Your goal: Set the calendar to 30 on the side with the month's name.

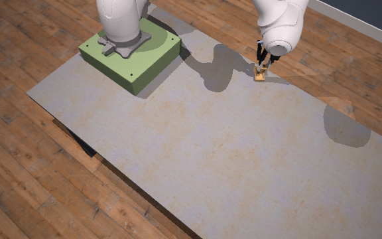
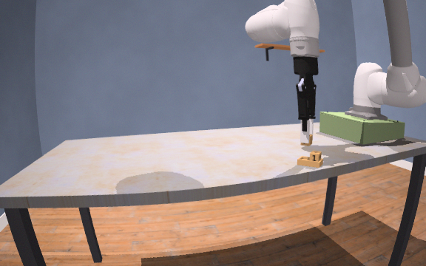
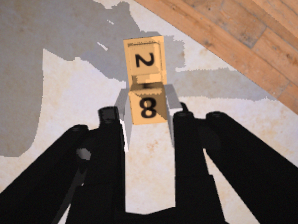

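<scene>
Right now my hand is 1 cm past the wooden calendar tray, 1 cm to the right of it and 9 cm above it. The rest, counted from my hand: wooden cube 3 cm below.
</scene>
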